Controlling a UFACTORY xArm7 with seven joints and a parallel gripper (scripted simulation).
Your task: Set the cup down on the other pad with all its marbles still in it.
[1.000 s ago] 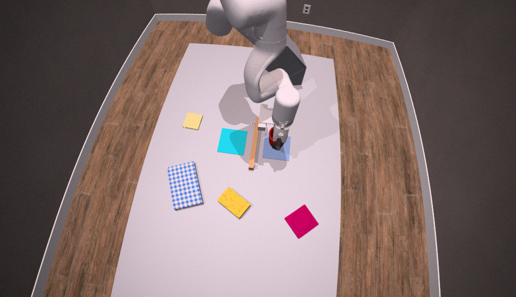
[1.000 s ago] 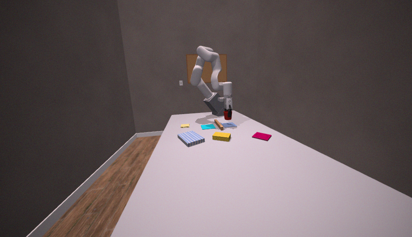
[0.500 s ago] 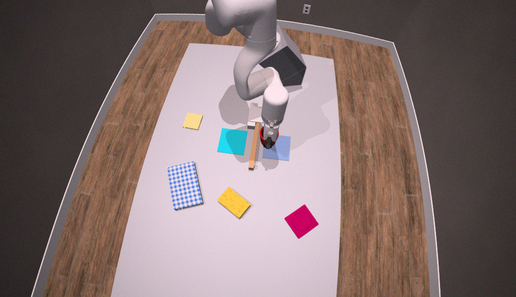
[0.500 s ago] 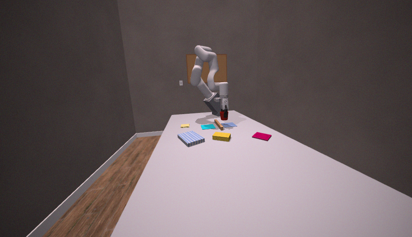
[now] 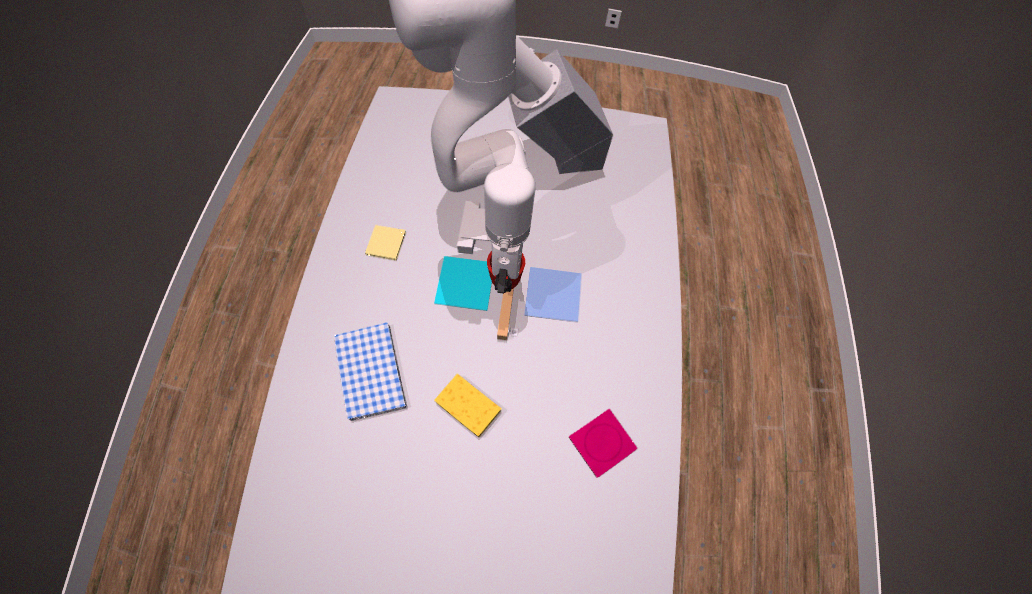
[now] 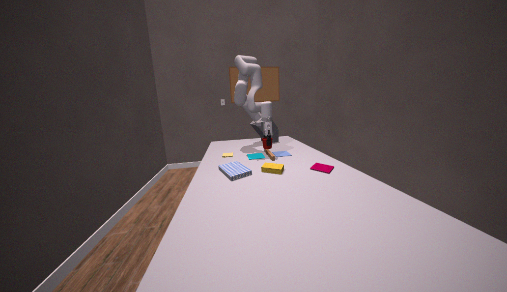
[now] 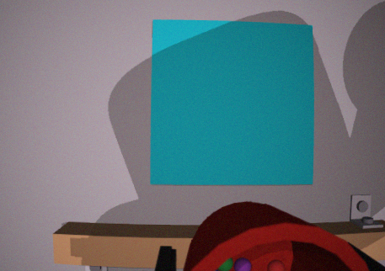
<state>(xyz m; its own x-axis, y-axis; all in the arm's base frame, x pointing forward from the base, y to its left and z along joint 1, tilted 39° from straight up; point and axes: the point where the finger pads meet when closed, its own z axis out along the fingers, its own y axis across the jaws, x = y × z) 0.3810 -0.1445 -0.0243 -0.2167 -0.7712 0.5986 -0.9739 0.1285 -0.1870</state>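
The cyan pad is 2 cm behind my hand, 9 cm to the right of it and 10 cm below it. From my hand the other things lie so: wooden rail 1 cm to the left, 9 cm below; then red cup 2 cm below; then light blue pad 2 cm ahead, 10 cm to the left, 10 cm below.
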